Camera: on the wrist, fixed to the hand. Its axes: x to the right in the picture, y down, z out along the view.
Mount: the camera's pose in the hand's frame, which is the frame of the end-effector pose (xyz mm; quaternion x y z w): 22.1 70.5 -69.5 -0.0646 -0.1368 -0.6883 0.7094
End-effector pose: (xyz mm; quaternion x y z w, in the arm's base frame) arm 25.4 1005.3 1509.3 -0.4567 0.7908 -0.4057 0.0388
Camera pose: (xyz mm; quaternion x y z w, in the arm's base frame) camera -66.1 1048.7 1514.8 0.9263 -0.2676 0.2010 0.1730
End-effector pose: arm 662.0 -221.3 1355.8 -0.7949 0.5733 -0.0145 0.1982
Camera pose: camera 588.3 -280.9 1391.9 -0.9733 -0.1666 -0.0009 0.1577
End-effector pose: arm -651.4 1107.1 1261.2 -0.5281 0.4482 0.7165 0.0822
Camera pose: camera -655.1 1007.3 1279.2 -0.5905 -0.1031 0.5530 0.5787
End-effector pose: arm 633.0 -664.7 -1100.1 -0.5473 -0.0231 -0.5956 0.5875
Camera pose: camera 647.1 -748.0 -1156.3 0.4918 0.4350 0.7536 0.0317
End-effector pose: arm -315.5 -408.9 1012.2 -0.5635 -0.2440 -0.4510 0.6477
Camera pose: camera -257.8 -484.7 977.4 -0.3354 -0.6205 -0.7045 0.0793
